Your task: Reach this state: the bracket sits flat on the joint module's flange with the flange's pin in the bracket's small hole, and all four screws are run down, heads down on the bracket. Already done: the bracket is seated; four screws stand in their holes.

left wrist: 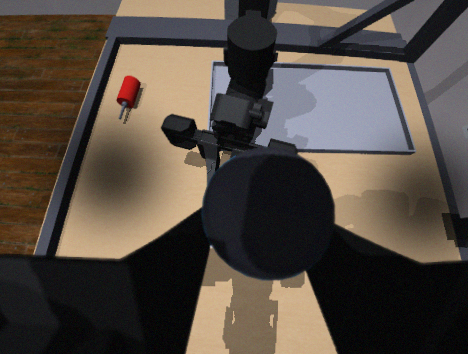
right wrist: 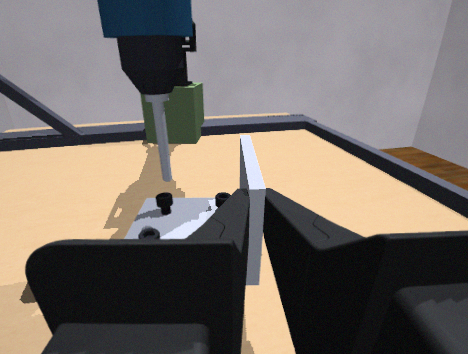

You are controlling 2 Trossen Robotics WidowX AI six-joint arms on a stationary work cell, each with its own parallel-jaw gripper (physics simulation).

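Frame: origin at the left arm's base, x left, y back, z up, level; centimetres.
Seen in the pictures: left gripper, fingertip midpoint: (left wrist: 252,214); right gripper, fingertip midpoint: (right wrist: 253,198).
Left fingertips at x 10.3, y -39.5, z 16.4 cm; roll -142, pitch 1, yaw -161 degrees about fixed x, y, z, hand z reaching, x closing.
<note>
Pixels of each thing's middle, then the offset from my left fingertips to it. "pt": a spot on its surface instead.
- power screwdriver, body centre: (left wrist: 244,237) dy +0.8, dx -0.3, dz -6.4 cm
- black screw, body centre: (right wrist: 165,208) dy +0.8, dx -0.5, dz -20.1 cm
- pale bracket, body centre: (right wrist: 188,204) dy -0.8, dx +1.5, dz -18.7 cm
- red cylinder with a thin metal tip, body centre: (left wrist: 126,99) dy -18.1, dx +31.0, dz -25.2 cm
- shallow grey tray, surface spot: (left wrist: 401,107) pt dy -37.5, dx -24.8, dz -25.4 cm
- green block, body centre: (right wrist: 175,111) dy +39.4, dx -10.3, dz -21.7 cm
The left gripper (left wrist: 270,215) is shut on a power screwdriver (left wrist: 270,212) (right wrist: 145,17), seen end-on as a dark round cap in the left wrist view and with a blue body in the right. Its silver bit (right wrist: 161,140) points down, tip slightly above a black screw (right wrist: 164,201) and apart from it; that screw stands proud, shank showing. More screw heads (right wrist: 222,199) (right wrist: 149,233) show at the plate's far right and near left. The fourth screw is hidden. The right gripper (right wrist: 256,195) is shut on the upright wall of the pale bracket (right wrist: 256,235). The flange, pin and joint module are hidden.
A red cylinder with a thin metal tip (left wrist: 128,91) lies on the table at the far left in the left wrist view. A shallow grey tray (left wrist: 401,107) lies beyond the right arm (left wrist: 247,55). A green block (right wrist: 187,115) appears behind the bit. Dark rails (right wrist: 380,157) edge the table.
</note>
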